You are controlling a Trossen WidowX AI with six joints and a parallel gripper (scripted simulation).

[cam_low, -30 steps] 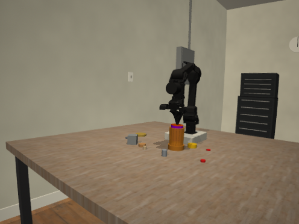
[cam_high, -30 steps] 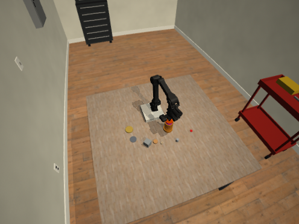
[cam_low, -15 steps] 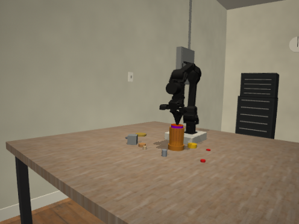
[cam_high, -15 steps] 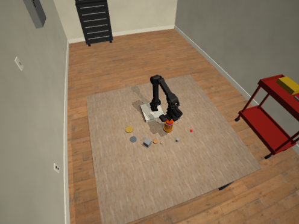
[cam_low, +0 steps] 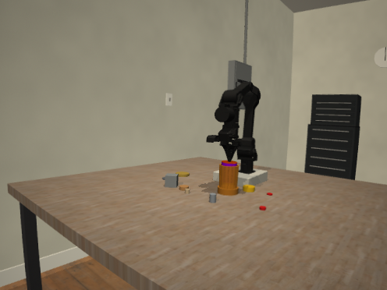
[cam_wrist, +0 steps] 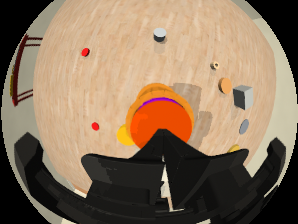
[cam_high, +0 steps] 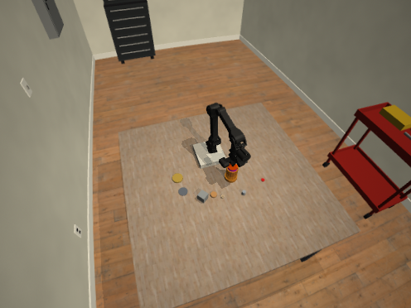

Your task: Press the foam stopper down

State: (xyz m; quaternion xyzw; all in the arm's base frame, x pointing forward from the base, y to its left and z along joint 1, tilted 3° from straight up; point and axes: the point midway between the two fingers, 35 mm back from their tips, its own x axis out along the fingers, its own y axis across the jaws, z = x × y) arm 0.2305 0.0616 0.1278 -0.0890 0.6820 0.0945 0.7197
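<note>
Now: hand 50 mm above the orange foam stopper. The rest, counted from my hand: small tan disc: 100 mm ahead, 150 mm to the right, 150 mm below; then yellow disc: 90 mm behind, 40 mm to the left, 150 mm below; then small grey cylinder: 140 mm ahead, 40 mm to the left, 150 mm below.
</note>
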